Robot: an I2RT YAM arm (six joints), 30 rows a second.
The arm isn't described. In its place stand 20 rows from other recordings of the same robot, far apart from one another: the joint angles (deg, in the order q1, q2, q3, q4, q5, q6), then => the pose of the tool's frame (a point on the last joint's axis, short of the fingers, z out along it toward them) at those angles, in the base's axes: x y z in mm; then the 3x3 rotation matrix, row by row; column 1 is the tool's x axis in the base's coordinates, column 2 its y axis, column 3 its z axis.
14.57, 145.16, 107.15, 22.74, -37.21, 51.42 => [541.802 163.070 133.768], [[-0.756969 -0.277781 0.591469], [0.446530 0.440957 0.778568], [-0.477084 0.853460 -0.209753]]
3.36, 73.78, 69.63, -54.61, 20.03, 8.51 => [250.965 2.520 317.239], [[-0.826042 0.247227 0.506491], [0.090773 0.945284 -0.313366], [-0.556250 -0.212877 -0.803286]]
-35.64, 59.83, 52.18, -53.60, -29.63, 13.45 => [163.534 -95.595 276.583], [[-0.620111 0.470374 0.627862], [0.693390 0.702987 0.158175], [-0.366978 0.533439 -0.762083]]
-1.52, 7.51, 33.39, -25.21, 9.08, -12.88 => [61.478 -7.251 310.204], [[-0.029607 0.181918 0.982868], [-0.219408 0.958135 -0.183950], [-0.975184 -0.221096 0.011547]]
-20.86, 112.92, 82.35, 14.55, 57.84, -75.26 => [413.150 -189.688 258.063], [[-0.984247 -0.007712 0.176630], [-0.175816 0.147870 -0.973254], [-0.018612 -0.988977 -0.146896]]
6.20, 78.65, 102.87, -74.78, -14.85, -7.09 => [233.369 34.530 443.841], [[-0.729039 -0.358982 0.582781], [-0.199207 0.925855 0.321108], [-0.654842 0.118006 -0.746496]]
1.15, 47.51, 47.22, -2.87, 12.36, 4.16 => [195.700 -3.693 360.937], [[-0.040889 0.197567 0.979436], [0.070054 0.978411 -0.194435], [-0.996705 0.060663 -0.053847]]
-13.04, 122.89, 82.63, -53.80, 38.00, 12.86 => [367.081 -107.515 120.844], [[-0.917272 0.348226 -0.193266], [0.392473 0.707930 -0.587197], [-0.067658 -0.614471 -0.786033]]
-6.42, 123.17, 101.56, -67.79, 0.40, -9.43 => [412.832 -46.702 190.442], [[-0.998578 -0.052432 0.009625], [-0.052511 0.998587 -0.008108], [-0.009187 -0.008602 -0.999921]]
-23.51, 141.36, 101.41, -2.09, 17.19, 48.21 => [484.345 -222.173 94.699], [[0.024992 0.845927 0.532713], [0.765894 0.326270 -0.554035], [-0.642481 0.421848 -0.639736]]
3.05, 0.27, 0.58, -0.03, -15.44, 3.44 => [108.328 15.263 176.599], [[-0.014158 -0.316857 0.948368], [0.057165 0.946655 0.317139], [-0.998264 0.058704 0.004711]]
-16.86, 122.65, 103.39, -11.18, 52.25, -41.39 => [466.610 -170.824 263.079], [[-0.912510 0.302081 0.275814], [-0.146421 0.388382 -0.909791], [-0.381952 -0.870578 -0.310171]]
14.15, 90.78, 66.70, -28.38, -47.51, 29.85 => [315.019 106.493 254.549], [[-0.965901 -0.138400 0.218817], [0.103204 0.569288 0.815635], [-0.237454 0.810405 -0.535592]]
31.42, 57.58, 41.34, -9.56, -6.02, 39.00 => [193.445 122.547 277.828], [[-0.665610 -0.231780 0.709395], [0.326778 0.764068 0.556252], [-0.670954 0.602062 -0.432831]]
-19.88, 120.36, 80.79, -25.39, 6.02, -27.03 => [400.113 -148.651 132.358], [[-0.931610 -0.048786 0.360170], [-0.143720 0.959634 -0.241759], [-0.333837 -0.276989 -0.901016]]
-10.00, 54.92, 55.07, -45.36, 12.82, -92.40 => [185.450 -40.721 313.035], [[-0.293717 -0.711836 0.637981], [-0.937455 0.084054 -0.337805], [0.186837 -0.697298 -0.692002]]
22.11, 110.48, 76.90, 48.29, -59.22, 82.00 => [395.077 193.518 298.709], [[-0.920376 -0.366916 0.135204], [0.173073 -0.072190 0.982260], [-0.350647 0.927449 0.129945]]
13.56, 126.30, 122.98, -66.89, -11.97, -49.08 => [446.613 115.312 269.578], [[-0.374245 -0.886126 0.273352], [-0.850654 0.445414 0.279275], [-0.369228 -0.128010 -0.920480]]
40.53, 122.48, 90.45, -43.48, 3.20, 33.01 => [327.134 277.082 151.074], [[-0.964790 -0.134291 0.226156], [-0.109239 0.986756 0.119917], [-0.239264 0.090990 -0.966682]]
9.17, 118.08, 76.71, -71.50, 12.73, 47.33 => [322.618 44.133 129.351], [[-0.792972 0.506150 -0.339127], [0.598473 0.751380 -0.277954], [0.114126 -0.423368 -0.898741]]
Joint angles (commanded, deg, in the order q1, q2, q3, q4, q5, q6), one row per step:
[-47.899 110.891 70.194 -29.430 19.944 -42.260]
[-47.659 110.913 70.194 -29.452 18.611 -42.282]
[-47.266 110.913 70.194 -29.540 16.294 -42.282]
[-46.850 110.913 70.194 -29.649 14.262 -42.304]
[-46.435 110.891 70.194 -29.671 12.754 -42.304]
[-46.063 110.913 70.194 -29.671 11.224 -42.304]
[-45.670 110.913 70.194 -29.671 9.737 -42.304]
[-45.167 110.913 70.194 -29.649 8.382 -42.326]
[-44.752 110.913 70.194 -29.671 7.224 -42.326]
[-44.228 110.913 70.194 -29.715 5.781 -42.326]
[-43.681 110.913 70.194 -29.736 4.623 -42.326]
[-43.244 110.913 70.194 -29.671 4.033 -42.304]
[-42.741 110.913 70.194 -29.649 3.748 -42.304]
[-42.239 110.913 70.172 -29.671 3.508 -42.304]
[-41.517 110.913 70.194 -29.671 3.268 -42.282]
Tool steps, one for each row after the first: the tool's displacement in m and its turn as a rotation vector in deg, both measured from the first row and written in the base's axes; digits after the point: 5 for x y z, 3 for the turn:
[0.00182 0.00150 -0.00041 0.876 -0.889 0.712]
[0.00477 0.00412 -0.00087 2.414 -2.436 1.889]
[0.00765 0.00682 -0.00125 3.799 -3.753 3.008]
[0.01035 0.00925 -0.00134 4.777 -4.781 3.932]
[0.01287 0.01149 -0.00166 5.791 -5.804 4.818]
[0.01544 0.01384 -0.00182 6.770 -6.805 5.712]
[0.01848 0.01665 -0.00193 7.660 -7.708 6.692]
[0.02092 0.01906 -0.00203 8.457 -8.456 7.493]
[0.02395 0.02215 -0.00216 9.472 -9.369 8.494]
[0.02695 0.02524 -0.00223 10.294 -10.094 9.424]
[0.02928 0.02748 -0.00222 10.676 -10.504 10.043]
[0.03169 0.02998 -0.00221 10.896 -10.665 10.642]
[0.03395 0.03259 -0.00234 11.136 -10.749 11.215]
[0.03729 0.03615 -0.00225 11.353 -10.864 11.995]

